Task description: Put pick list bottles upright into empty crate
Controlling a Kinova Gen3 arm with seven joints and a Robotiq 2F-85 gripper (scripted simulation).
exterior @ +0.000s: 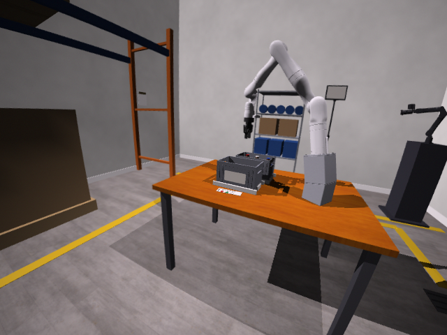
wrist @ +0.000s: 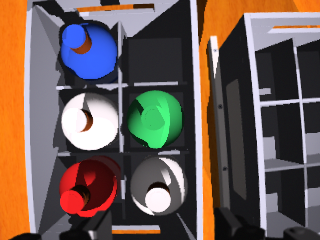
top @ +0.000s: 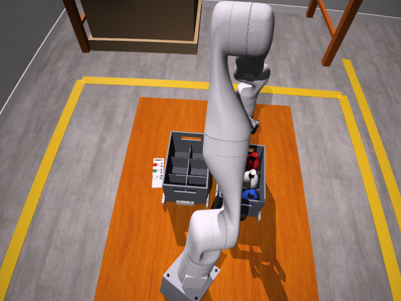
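Right now my hand is 1 cm short of the red bottle, 10 cm to the left of it and 24 cm above it. From my hand the other things lie so: pick list 1 cm behind, 34 cm to the left, 32 cm below; then blue bottle 16 cm behind, 8 cm to the right, 24 cm below; then green bottle 6 cm behind, 24 cm below.
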